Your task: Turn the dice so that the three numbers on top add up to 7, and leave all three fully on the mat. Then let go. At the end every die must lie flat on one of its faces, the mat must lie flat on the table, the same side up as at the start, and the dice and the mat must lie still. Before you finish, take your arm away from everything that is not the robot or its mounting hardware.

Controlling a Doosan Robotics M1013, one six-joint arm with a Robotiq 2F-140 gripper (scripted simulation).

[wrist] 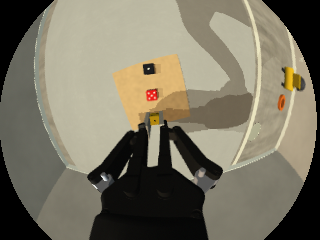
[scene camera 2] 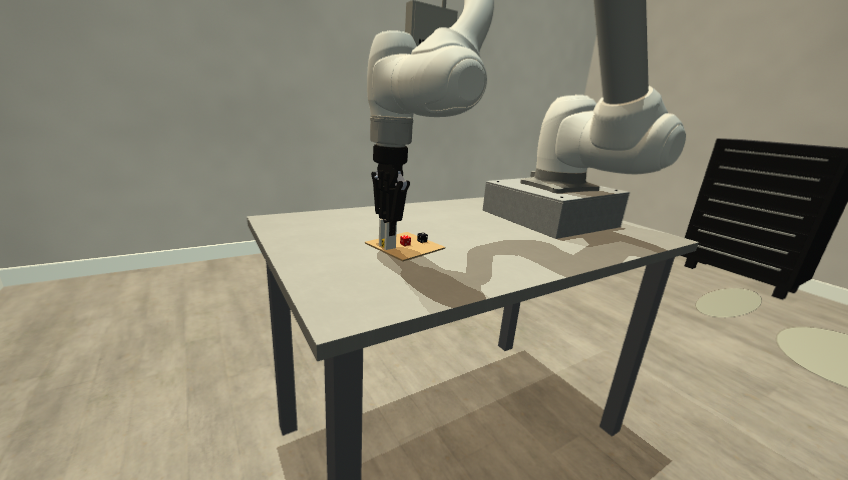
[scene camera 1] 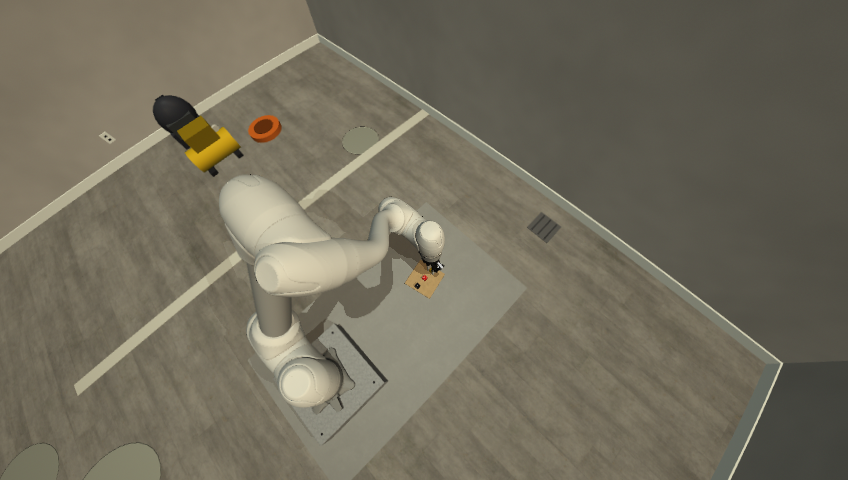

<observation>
tan mat: wrist; scene camera 2 403, 253; scene camera 1
same spot on tan mat: (wrist: 132, 84) = (scene camera 1: 427, 287)
</observation>
